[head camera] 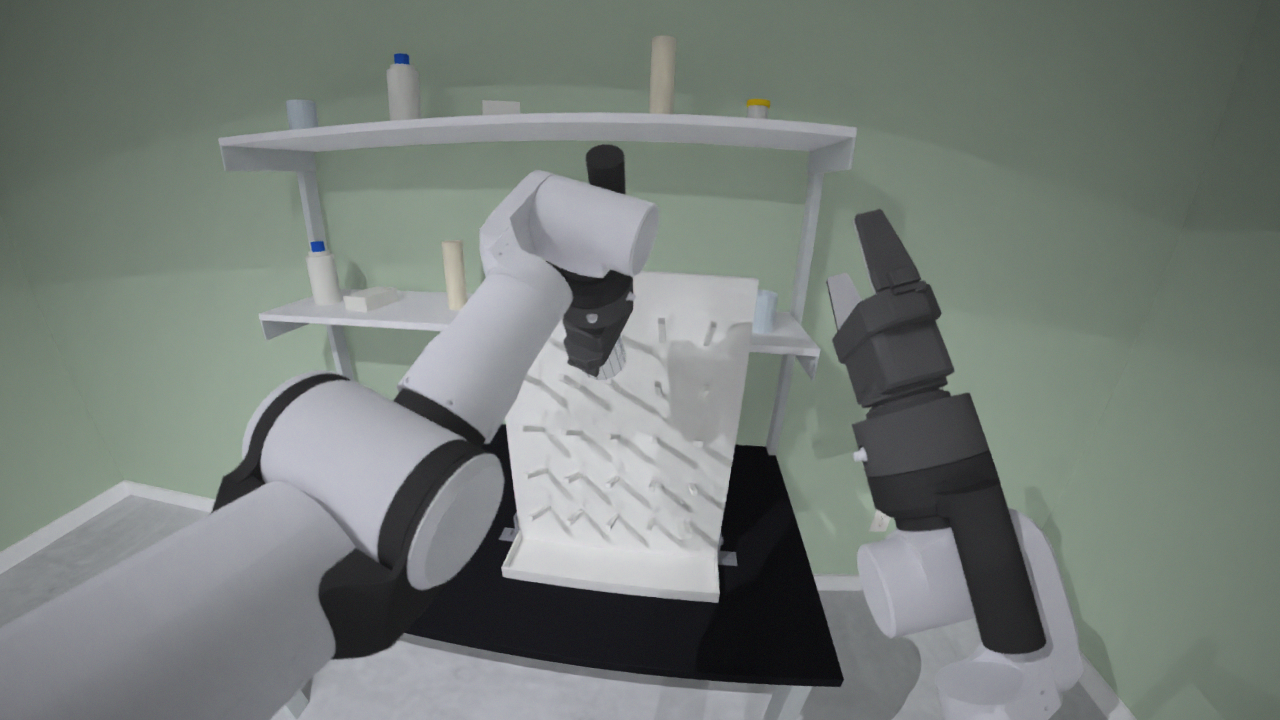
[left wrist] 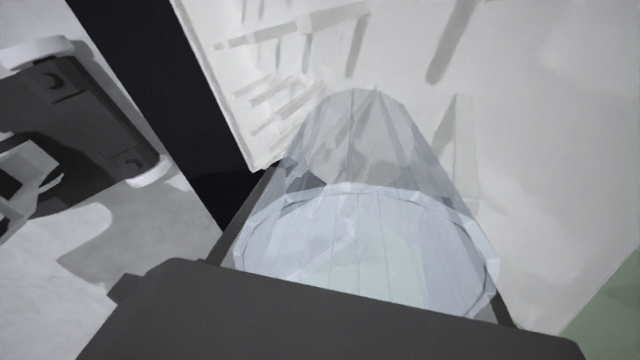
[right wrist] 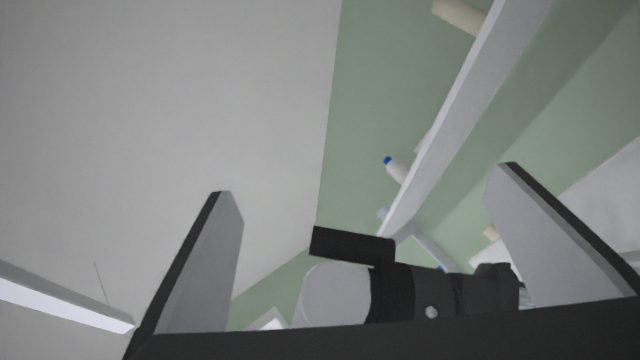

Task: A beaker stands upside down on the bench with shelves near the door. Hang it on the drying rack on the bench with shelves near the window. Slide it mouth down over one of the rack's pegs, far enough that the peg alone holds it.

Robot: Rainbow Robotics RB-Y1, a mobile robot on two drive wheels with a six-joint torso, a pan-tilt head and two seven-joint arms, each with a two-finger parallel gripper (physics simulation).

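Places are measured from the robot's base along level axes (x ahead, y left, z up), in millimetres.
Where they show: left gripper, fingertip midpoint: (head camera: 604, 349) (left wrist: 353, 195); right gripper, fingertip midpoint: (head camera: 849, 249) (right wrist: 360, 194); robot's base, link origin: (left wrist: 106, 116).
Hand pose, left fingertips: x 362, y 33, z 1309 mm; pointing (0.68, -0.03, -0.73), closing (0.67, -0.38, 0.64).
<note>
Each offset is from my left fingertips to the centre of the thing. "pt": to the spot under its first point. Level surfaces: height alone.
The clear beaker @(dx -4, dy +10, dz +9 mm) (head camera: 613, 360) (left wrist: 365, 215) is between the fingers of my left gripper (head camera: 594, 358) (left wrist: 353, 195), in front of the upper part of the white drying rack (head camera: 696, 300) (left wrist: 555, 150). In the left wrist view its far, narrower-looking end points at the rack's board and pegs. I cannot tell whether a peg is inside it. In the head view the left gripper hides most of the beaker. My right gripper (head camera: 853, 248) (right wrist: 360, 194) is open and empty, raised to the right of the rack, apart from it.
The rack stands on the black bench top @(dz -546 mm) (head camera: 769, 631). Behind it, an upper shelf @(dz +349 mm) (head camera: 537, 128) and a lower shelf (head camera: 407, 309) hold bottles, cylinders and small containers. A pale blue cup @(pt dx +377, dy -346, dz -35 mm) (head camera: 765, 311) stands beside the rack's right edge. The left arm reaches across the bench's left side.
</note>
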